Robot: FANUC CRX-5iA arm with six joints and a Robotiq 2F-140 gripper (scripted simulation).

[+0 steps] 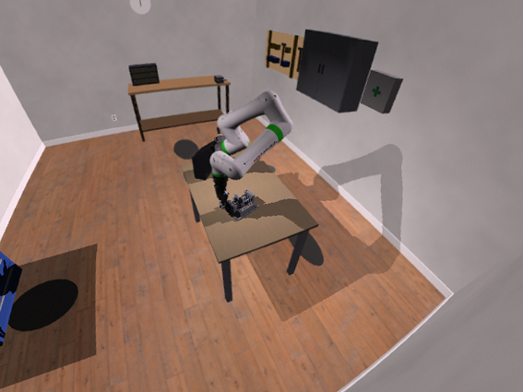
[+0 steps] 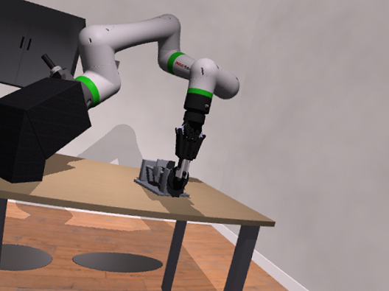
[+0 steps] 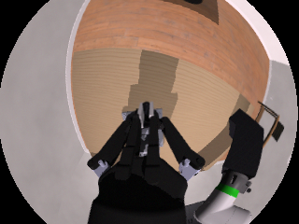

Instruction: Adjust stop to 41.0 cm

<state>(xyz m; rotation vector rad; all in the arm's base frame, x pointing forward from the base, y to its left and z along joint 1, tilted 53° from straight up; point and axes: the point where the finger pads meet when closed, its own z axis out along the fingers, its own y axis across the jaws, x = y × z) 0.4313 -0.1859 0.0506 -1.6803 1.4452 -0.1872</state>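
Now: hand 2 cm to the right of the black handwheel and 2 cm above it. Also, from my hand: grey stop 2 cm behind, 13 cm to the left, 3 cm below.
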